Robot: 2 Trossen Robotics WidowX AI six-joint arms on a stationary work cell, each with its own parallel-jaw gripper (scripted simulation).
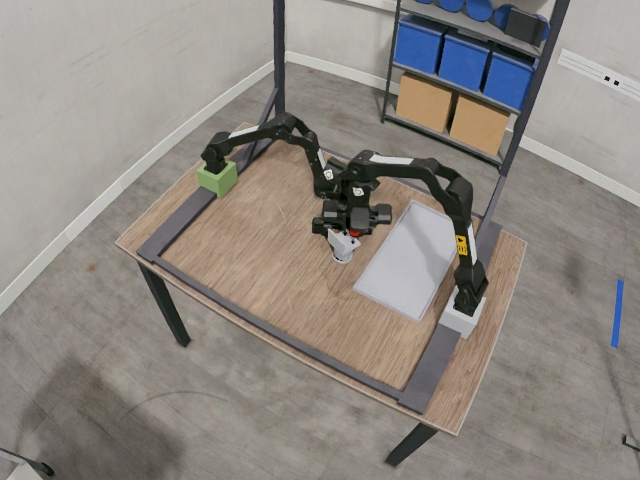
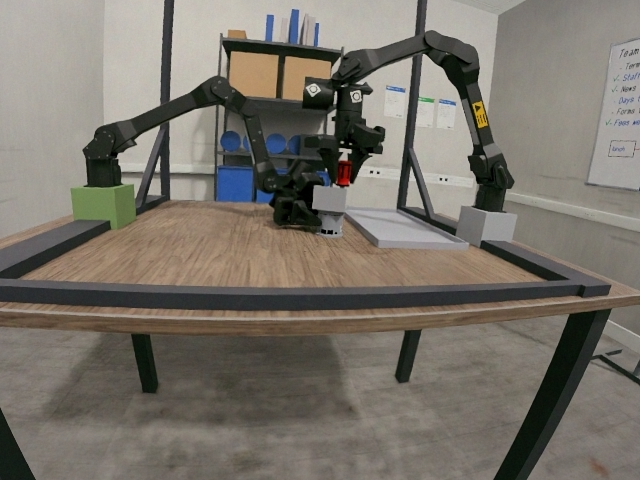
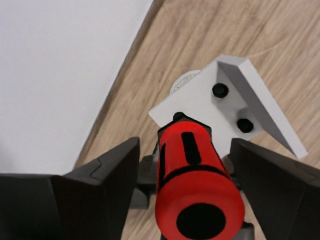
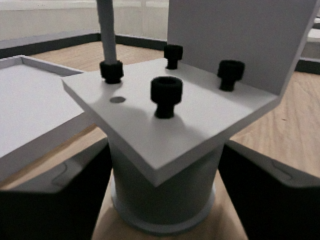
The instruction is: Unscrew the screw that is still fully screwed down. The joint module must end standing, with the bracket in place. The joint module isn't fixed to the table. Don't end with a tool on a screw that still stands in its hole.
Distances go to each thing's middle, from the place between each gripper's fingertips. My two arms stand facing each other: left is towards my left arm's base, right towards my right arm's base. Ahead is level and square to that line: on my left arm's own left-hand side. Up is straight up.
Now: the grey bracket (image 2: 324,198) 10 mm ahead of my left hand, 20 mm to the right of it and 80 mm below it. The rest, counted from my left hand: grey joint module (image 4: 186,198) (10 mm ahead, 20 mm to the right, 120 mm below); shallow grey tray (image 1: 405,272) (120 mm behind, 170 mm to the left, 140 mm below).
My right gripper is now 20 mm to the right of the grey joint module and 20 mm short of it. Also, from my right hand: grey bracket 40 mm above, 20 mm to the left, 20 mm ahead; then shallow grey tray 210 mm to the left, 100 mm behind, 30 mm below.
